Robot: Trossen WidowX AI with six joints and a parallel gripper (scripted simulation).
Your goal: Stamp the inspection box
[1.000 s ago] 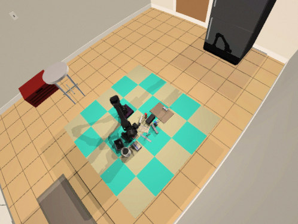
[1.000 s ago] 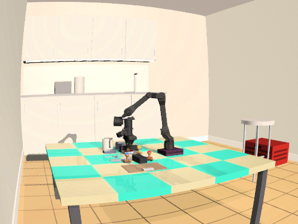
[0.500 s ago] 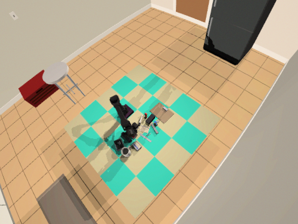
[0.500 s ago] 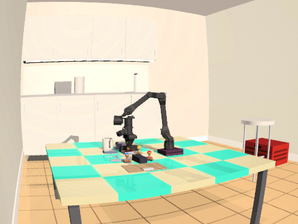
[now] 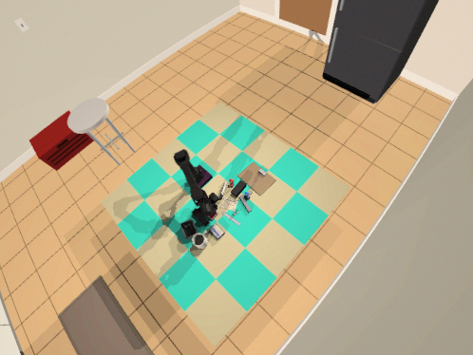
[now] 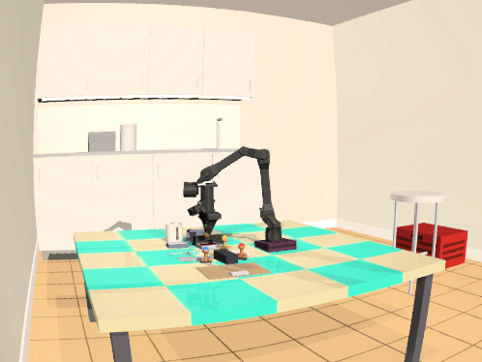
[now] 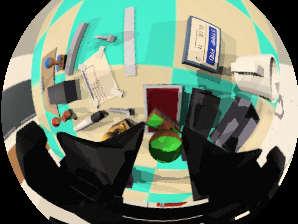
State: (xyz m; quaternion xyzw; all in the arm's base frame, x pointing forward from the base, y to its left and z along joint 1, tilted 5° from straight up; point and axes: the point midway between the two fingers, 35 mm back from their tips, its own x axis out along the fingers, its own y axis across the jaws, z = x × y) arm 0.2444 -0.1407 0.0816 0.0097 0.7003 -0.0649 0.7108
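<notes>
Now: gripper tip 6 cm above the ink pad. From my gripper tip the other things lie so: ruler 13 cm ahead, 6 cm to the left, 6 cm below; then green-knobbed stamp right at my gripper tip; then orange-knobbed stamp 4 cm behind, 8 cm to the left, 4 cm below.
</notes>
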